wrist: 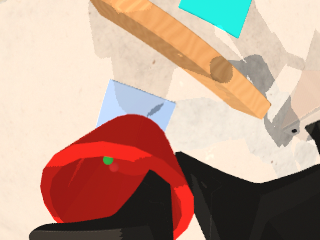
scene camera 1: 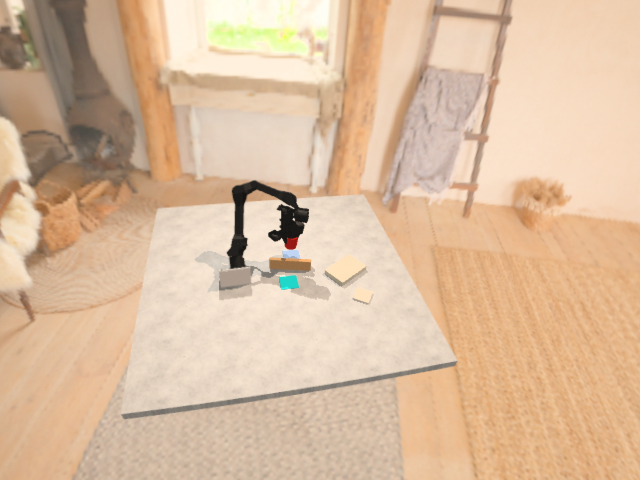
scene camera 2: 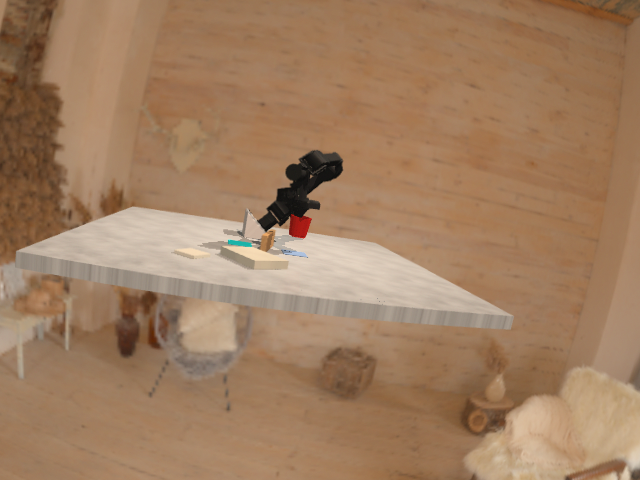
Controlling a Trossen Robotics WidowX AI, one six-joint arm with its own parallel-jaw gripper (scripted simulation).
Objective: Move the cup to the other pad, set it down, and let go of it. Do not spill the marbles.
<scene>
The pictures show: my gripper, a red cup and a tan board.
My gripper also shows in the wrist view.
</scene>
